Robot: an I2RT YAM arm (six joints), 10 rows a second.
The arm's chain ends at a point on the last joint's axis. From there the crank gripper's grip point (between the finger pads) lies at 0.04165 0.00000 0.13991 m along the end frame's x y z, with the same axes.
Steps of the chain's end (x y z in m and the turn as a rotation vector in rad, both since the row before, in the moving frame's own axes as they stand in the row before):
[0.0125 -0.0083 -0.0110 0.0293 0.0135 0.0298]
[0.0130 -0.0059 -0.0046 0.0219 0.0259 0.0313]
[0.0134 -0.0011 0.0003 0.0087 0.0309 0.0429]
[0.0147 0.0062 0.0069 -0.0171 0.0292 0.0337]
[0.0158 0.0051 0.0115 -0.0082 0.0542 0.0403]
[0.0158 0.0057 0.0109 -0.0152 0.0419 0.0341]
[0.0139 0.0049 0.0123 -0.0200 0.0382 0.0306]
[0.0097 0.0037 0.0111 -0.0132 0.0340 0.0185]
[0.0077 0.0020 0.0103 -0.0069 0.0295 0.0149]
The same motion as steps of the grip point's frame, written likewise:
[0.0144 -0.0111 -0.0116 0.0293 0.0135 0.0298]
[0.0166 -0.0076 -0.0057 0.0219 0.0259 0.0313]
[0.0177 -0.0004 -0.0011 0.0087 0.0309 0.0429]
[0.0187 0.0101 0.0056 -0.0171 0.0292 0.0337]
[0.0233 0.0081 0.0090 -0.0082 0.0542 0.0403]
[0.0216 0.0093 0.0090 -0.0152 0.0419 0.0341]
[0.0191 0.0090 0.0106 -0.0200 0.0382 0.0306]
[0.0144 0.0064 0.0096 -0.0132 0.0340 0.0185]
[0.0118 0.0036 0.0090 -0.0069 0.0295 0.0149]

